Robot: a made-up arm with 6 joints.
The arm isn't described. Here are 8 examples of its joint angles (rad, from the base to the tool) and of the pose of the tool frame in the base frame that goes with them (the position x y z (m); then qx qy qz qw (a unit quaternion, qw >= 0)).
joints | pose
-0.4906 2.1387 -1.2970 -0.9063 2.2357 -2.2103 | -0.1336 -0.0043 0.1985 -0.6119 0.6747 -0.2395 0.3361
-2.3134 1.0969 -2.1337 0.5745 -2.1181 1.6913 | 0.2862 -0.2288 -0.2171 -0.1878 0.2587 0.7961 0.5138
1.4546 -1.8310 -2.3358 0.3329 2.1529 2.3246 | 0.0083 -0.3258 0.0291 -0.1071 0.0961 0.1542 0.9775
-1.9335 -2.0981 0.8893 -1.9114 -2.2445 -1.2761 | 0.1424 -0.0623 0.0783 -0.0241 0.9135 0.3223 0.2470
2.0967 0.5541 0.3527 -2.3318 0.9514 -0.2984 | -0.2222 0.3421 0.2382 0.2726 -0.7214 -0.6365 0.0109
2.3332 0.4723 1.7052 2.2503 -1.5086 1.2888 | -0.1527 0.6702 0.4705 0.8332 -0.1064 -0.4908 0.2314
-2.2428 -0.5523 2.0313 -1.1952 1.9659 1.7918 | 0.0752 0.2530 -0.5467 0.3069 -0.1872 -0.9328 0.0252
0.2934 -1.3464 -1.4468 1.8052 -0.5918 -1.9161 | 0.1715 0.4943 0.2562 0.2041 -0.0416 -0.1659 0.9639
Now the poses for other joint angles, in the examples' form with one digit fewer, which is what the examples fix.
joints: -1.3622 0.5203 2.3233 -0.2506 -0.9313 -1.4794
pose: -0.173 0.269 -0.288 0.653 -0.609 0.385 0.233
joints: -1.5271 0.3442 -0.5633 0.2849 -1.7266 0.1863
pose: 0.410 -0.129 -0.141 -0.042 0.896 0.382 0.223
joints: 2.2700 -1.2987 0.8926 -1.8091 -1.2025 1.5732
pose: -0.574 -0.151 -0.152 0.481 0.219 0.278 0.802
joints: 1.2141 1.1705 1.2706 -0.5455 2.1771 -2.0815
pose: -0.174 0.023 0.189 0.107 -0.040 0.913 0.391
